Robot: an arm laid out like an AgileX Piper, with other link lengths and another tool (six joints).
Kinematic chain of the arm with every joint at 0, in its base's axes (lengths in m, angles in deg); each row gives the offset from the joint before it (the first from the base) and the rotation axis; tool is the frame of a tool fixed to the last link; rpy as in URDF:
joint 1: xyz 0 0 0.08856 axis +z
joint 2: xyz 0 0 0 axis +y
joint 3: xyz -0.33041 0 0.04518 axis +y
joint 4: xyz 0.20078 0 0.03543 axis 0.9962 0 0.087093
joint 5: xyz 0 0 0 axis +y
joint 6: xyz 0.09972 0 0.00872 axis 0.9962 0 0.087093
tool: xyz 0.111 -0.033 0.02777 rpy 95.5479 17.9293 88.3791
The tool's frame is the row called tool.
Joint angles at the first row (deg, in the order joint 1, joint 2, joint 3, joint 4, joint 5, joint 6):
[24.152, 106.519, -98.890, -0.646, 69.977, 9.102]
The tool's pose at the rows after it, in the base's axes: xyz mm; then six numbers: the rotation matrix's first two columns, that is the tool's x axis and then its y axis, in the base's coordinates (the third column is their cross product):
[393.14 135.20 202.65 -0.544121 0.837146 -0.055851 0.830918 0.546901 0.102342]
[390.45 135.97 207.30 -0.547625 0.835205 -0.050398 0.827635 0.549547 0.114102]
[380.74 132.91 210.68 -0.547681 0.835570 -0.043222 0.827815 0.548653 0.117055]
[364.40 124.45 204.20 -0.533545 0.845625 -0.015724 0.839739 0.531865 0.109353]
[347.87 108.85 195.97 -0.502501 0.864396 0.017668 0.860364 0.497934 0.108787]
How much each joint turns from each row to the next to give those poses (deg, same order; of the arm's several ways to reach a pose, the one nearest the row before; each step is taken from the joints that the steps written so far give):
[-0.058, -0.247, 0.000, 0.142, 0.665, -0.404]
[0.001, -0.815, 0.200, 0.504, -0.003, -0.296]
[-0.059, -1.951, 2.174, 0.457, -0.324, -0.078]
[-0.917, -2.862, 5.789, 1.505, -2.232, -0.050]
[-2.337, -3.354, 6.894, 2.121, -3.170, -0.703]

